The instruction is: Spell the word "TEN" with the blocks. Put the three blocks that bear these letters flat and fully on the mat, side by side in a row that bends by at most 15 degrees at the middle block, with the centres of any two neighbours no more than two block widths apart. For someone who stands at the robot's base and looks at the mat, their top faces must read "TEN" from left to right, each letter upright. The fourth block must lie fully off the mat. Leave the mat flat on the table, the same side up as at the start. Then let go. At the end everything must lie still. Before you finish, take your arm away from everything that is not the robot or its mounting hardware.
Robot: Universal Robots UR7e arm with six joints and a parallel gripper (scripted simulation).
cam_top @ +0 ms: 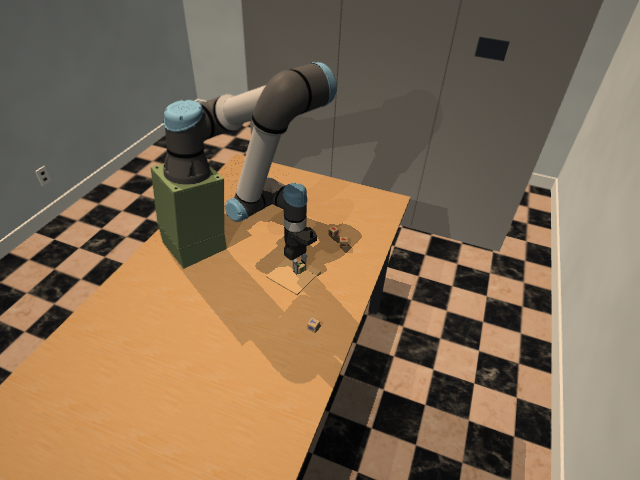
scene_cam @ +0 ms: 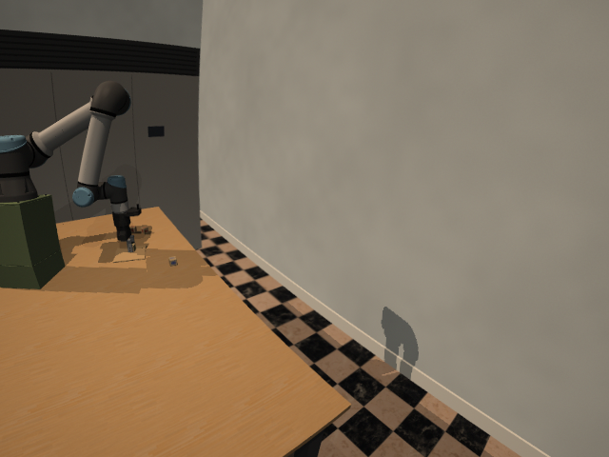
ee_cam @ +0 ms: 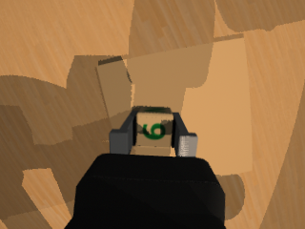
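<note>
The mat lies 20 mm to the right of my hand, 20 mm below it and 20 mm behind it.
</note>
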